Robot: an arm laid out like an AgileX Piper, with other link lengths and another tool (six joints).
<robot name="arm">
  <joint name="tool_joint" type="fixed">
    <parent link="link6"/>
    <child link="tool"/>
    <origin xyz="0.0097 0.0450 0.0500" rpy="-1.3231 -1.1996 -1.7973"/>
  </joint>
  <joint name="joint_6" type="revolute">
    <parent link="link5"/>
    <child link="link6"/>
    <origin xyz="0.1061 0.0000 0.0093"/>
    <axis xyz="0.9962 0 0.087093"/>
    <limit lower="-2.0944" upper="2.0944"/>
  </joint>
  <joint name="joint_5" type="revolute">
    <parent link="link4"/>
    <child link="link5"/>
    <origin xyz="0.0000 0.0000 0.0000"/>
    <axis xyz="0 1 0"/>
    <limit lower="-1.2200" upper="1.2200"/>
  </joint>
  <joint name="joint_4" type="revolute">
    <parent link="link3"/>
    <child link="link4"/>
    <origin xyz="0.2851 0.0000 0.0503"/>
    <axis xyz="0.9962 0 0.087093"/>
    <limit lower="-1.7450" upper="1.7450"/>
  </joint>
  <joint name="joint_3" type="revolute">
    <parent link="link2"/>
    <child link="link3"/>
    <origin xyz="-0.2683 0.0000 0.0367"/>
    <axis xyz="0 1 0"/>
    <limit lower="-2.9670" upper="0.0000"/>
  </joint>
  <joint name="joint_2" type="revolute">
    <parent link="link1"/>
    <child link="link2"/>
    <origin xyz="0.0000 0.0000 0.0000"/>
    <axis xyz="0 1 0"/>
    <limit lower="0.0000" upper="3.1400"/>
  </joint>
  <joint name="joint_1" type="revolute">
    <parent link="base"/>
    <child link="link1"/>
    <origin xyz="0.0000 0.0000 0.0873"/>
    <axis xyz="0 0 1"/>
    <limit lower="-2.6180" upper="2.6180"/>
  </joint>
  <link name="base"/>
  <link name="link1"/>
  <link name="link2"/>
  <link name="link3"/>
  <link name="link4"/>
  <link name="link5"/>
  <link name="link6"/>
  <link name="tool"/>
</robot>
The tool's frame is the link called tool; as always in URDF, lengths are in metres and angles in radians.
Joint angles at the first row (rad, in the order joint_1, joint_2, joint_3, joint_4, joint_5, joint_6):
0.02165, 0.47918, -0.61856, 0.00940, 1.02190, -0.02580
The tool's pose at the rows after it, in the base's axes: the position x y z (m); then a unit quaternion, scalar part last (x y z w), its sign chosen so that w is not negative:
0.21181 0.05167 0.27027 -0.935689 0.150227 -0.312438 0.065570
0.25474 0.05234 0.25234 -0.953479 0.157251 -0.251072 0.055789
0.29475 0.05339 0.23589 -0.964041 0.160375 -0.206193 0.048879
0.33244 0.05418 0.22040 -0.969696 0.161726 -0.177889 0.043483
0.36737 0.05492 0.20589 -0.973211 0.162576 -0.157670 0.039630
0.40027 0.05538 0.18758 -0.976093 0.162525 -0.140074 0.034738
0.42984 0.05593 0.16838 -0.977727 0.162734 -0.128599 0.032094
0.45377 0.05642 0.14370 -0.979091 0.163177 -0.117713 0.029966
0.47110 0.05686 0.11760 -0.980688 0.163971 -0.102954 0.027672
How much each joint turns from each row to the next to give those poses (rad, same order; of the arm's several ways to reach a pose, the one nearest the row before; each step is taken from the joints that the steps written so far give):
-0.00001, 0.21275, -0.07266, 0.00336, -0.01251, 0.00304
-0.00001, 0.22035, -0.08283, 0.00119, -0.00777, 0.00691
0.00004, 0.19605, -0.09476, 0.00302, -0.00790, 0.00080
0.00000, 0.17227, -0.09857, -0.00001, -0.01492, 0.00000
-0.00001, 0.15306, -0.10365, 0.00001, -0.00761, -0.00001
-0.00001, 0.14538, -0.10192, -0.00336, -0.00664, -0.00001
-0.00001, 0.13049, -0.09510, -0.00098, -0.01162, -0.00002
0.00001, 0.11728, -0.07199, 0.00000, -0.02293, 0.00002
0.00000, 0.10110, -0.05649, 0.00125, -0.01455, 0.00000

